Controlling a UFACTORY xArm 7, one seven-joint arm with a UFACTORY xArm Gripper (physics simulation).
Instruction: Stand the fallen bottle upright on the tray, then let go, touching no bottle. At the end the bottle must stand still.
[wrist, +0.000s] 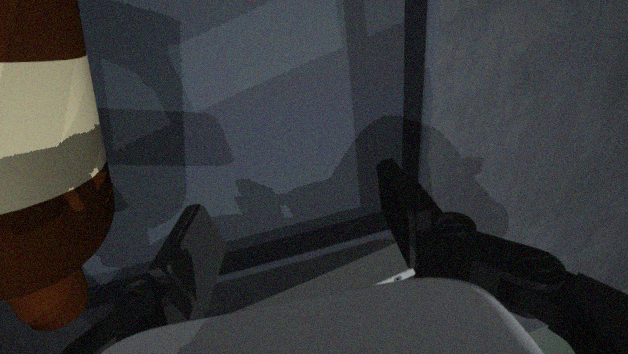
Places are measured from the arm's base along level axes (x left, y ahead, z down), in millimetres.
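Pixels of known places: gripper, fingertip midpoint: (295, 206).
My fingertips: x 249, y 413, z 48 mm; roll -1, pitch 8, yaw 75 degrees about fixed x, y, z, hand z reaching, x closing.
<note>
Ahead of a thing's pixels: the offset from my fingertips to its top centre. "spot": to the spot under its first point. Level surfaces: height alone.
The brown bottle @[spot: dx +53, dy -80, dz -11 mm] (45, 110) with a cream label shows at the left edge of the wrist view, partly cut off. It appears to lie on its side, with its neck towards the bottom of the view. The tray @[spot: dx +58, dy +70, dz +29 mm] (414, 75) is blue-grey with a dark raised rim, and its floor stretches behind the fingers. My gripper (295, 206) is open, with nothing between its fingers. The bottle is to the left of the left finger, outside the gap. Whether that finger touches the bottle is hard to tell, but a gap shows between them.
The tray's right rim runs up the view, and its near rim crosses behind the fingers. A grey surface @[dz +45 mm] (540, 100) lies beyond the right rim. A thin white strip @[spot: dx -91, dy +82, dz +15 mm] (395, 277) shows near the right finger's base. Shadows of the arm and gripper fall across the tray.
</note>
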